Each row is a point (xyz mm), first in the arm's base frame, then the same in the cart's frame.
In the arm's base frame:
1: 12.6 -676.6 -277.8
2: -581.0 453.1 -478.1
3: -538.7 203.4 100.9
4: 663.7 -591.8 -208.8
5: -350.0 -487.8 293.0
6: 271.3 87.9 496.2
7: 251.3 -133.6 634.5
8: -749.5 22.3 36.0
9: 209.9 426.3 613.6
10: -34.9 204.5 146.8
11: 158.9 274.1 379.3
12: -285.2 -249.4 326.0
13: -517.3 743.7 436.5
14: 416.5 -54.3 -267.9
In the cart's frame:
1: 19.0 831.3 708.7
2: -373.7 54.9 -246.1
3: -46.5 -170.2 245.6
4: -458.1 912.7 1157.7
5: 336.5 206.9 756.8
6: -393.0 -137.8 1084.9
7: -189.5 -93.1 1243.6
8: 193.2 -65.4 131.4
9: -530.7 -460.4 990.0
10: -376.4 -59.3 612.7
11: -476.0 -211.6 864.4
12: 148.9 44.9 730.9
13: -298.3 -754.2 268.5
14: -656.9 528.2 750.2

